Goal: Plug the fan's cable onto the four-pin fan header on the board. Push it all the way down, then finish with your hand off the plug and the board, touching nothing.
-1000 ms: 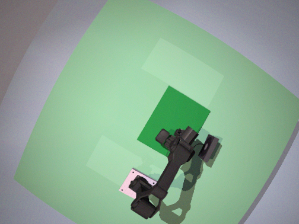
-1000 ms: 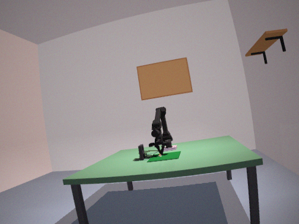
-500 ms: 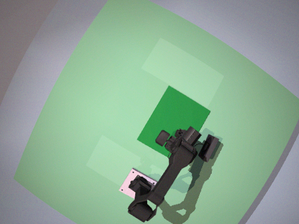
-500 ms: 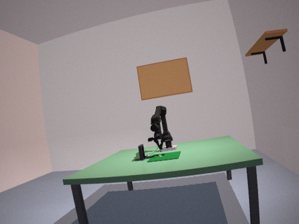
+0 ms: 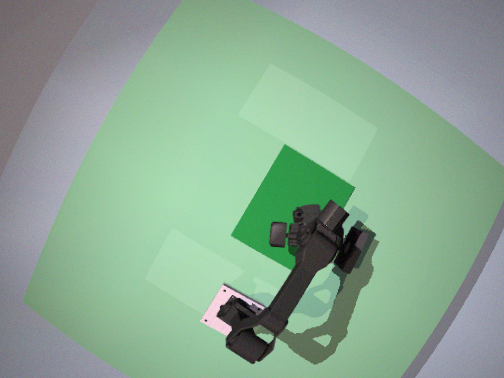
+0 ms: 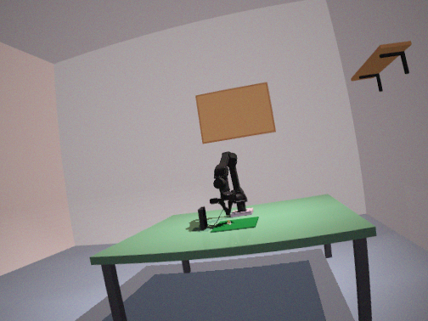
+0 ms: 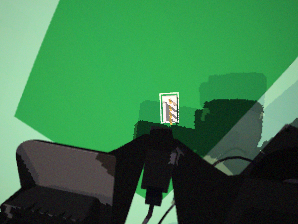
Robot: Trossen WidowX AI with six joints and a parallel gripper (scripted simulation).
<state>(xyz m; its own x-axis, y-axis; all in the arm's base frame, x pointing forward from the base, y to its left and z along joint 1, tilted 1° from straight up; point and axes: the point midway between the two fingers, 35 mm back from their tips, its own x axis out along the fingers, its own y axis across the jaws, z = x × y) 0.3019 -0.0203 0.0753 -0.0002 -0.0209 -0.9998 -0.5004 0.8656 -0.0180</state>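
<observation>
Right now my gripper tip is 20 mm short of the four-pin header and 60 mm above it. The rest, counted from my gripper tip: dark green board 30 mm ahead, 50 mm to the left, 80 mm below; dark grey fan plug 10 mm behind, 10 mm above; black fan 30 mm ahead, 140 mm to the right, 10 mm below.
</observation>
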